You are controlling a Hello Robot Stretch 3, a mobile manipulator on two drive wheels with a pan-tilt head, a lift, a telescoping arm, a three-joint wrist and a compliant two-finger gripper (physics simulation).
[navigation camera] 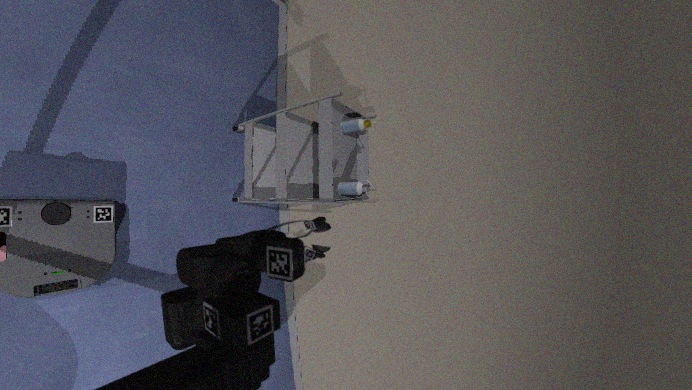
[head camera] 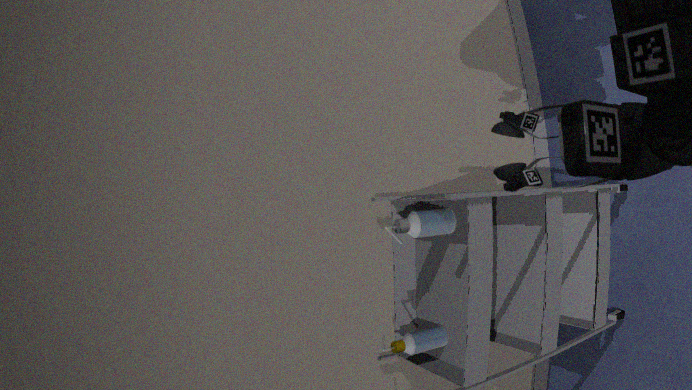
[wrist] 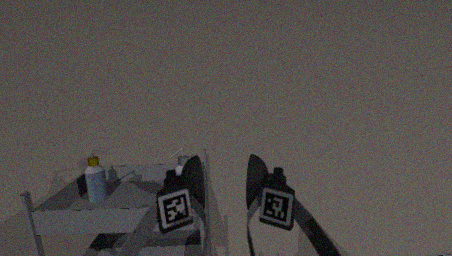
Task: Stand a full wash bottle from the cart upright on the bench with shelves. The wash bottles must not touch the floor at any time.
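Frame: origin at the robot's base, x down, y left, z ahead, level; millimetres.
Seen in the pictures: gripper, fingertip midpoint: (navigation camera: 326, 236) (head camera: 498, 152); robot's base at its link origin: (navigation camera: 57, 212).
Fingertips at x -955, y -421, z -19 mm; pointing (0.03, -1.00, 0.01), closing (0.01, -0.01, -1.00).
Pixels of each thing's top centre, then the offset from my fingertips to it. "spot": a spot on its surface instead. Level surfaces: height alone.
- cart at a spot on its surface: (head camera: 478, 300) (navigation camera: 326, 148) spot: dx +254, dy -342, dz +289 mm
- grey-capped wash bottle at its top centre: (head camera: 386, 230) (navigation camera: 373, 186) dx +118, dy -505, dz +139 mm
- yellow-capped wash bottle at its top centre: (head camera: 381, 347) (navigation camera: 376, 124) dx +118, dy -537, dz +427 mm
- blue floor at its surface level: dx +955 mm
The cart (head camera: 478, 300) (navigation camera: 325, 150) (wrist: 90, 222) shows sideways in the head and navigation views. Two wash bottles with light blue bodies stand upright on its top shelf. The grey-capped wash bottle (head camera: 435, 222) (navigation camera: 350, 189) is at the end nearer my gripper; in the wrist view my left finger hides most of it. The yellow-capped wash bottle (head camera: 426, 340) (navigation camera: 353, 126) (wrist: 96, 184) is at the far end. My gripper (head camera: 500, 151) (navigation camera: 326, 237) (wrist: 224, 173) is open and empty, beside the cart's near side post in the wrist view. The bench with shelves does not show.
A beige wall (head camera: 200, 200) (navigation camera: 500, 200) (wrist: 350, 75) rises behind the cart, with a baseboard along the blue floor (head camera: 655, 280) (navigation camera: 175, 100). The robot's base (navigation camera: 75, 245) is at the left of the navigation view. The cart's side post (wrist: 207, 200) stands close beside the left finger in the wrist view.
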